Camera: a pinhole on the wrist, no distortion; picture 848 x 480 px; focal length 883.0 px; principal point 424.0 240.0 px. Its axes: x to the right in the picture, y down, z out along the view. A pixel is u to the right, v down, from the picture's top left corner.
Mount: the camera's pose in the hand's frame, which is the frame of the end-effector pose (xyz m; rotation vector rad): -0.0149 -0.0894 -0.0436 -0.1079 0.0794 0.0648
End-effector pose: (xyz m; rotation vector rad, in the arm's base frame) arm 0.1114 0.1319 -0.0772 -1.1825 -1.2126 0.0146
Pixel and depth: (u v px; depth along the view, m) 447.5 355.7 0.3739
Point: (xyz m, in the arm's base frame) -0.1099 0.3638 -0.1032
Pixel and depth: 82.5 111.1 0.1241
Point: -0.0252 0.1170 -0.0567
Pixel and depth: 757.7 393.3 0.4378
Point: -0.0532 0.5059 -0.0283
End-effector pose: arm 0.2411 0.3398 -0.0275 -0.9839 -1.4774 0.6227
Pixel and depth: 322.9 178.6 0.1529
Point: 0.1139 0.2982 0.0146
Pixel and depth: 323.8 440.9 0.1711
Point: 0.1123 0.3224 -0.0323
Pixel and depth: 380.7 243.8 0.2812
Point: -0.0021 0.3419 -0.0211
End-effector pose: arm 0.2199 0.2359 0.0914 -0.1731 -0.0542 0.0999
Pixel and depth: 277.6 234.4 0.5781
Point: 0.1238 0.2855 0.6234
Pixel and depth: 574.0 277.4 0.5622
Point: 0.3085 0.3354 0.5915
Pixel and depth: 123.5 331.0 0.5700
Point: 0.0171 0.3277 0.6027
